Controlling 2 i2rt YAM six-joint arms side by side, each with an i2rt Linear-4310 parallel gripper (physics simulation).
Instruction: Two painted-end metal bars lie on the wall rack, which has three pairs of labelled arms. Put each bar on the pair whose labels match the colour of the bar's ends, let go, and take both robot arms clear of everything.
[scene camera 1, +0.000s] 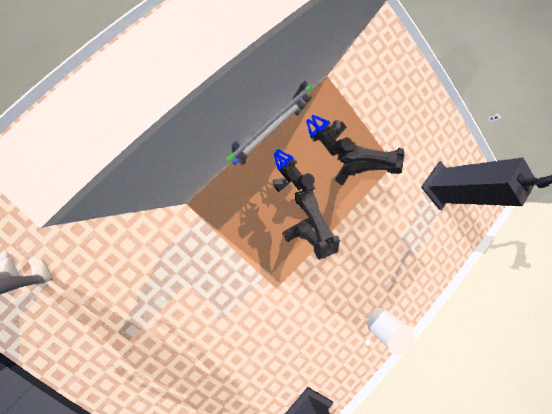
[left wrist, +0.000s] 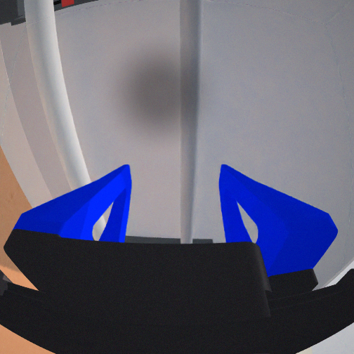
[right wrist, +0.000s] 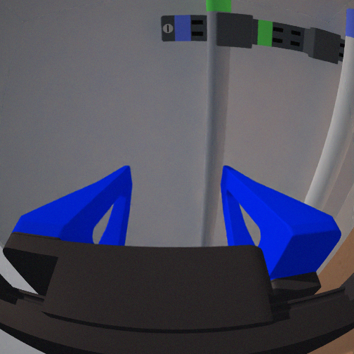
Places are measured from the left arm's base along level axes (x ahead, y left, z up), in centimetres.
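Pixels of known places: left gripper, between the fingertips: (scene camera 1: 275, 151); right gripper, between the fingertips: (scene camera 1: 309, 117); left arm's base, origin of its link: (scene camera 1: 297, 229); right arm's base, origin of its link: (scene camera 1: 345, 170).
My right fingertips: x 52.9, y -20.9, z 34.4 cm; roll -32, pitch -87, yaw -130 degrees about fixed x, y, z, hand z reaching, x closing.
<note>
Ahead of a thing's pixels: the offset from my right fingertips to its top centre. Level surfaces: height alone.
The green-ended grey bar {dx +6.0, dy +15.9, dz -2.2 cm} (scene camera 1: 265, 127) (left wrist: 189, 120) (right wrist: 215, 120) lies on the rack's (right wrist: 234, 31) blue-labelled arm at its right end. The thicker blue-ended white bar {dx +5.9, dy +14.5, dz -16.2 cm} (scene camera 1: 272, 128) (left wrist: 47, 70) (right wrist: 337, 112) lies lower, past the green-labelled arm; its arm's label is hidden in the right wrist view. A red label (left wrist: 67, 2) shows at the left wrist view's top edge. My left gripper (scene camera 1: 280, 152) (left wrist: 174, 173) and right gripper (scene camera 1: 312, 120) (right wrist: 176, 167) are partly open and empty. In their wrist views the grey bar appears between the fingertips; contact cannot be told.
The grey wall (scene camera 1: 200, 120) stands behind the rack. Both arms stand over the brown board {dz -34.5 cm} (scene camera 1: 225, 220) in front of it. A dark box-shaped post (scene camera 1: 475, 182) is at the right, and a white cylinder (scene camera 1: 385, 327) stands at the lower right.
</note>
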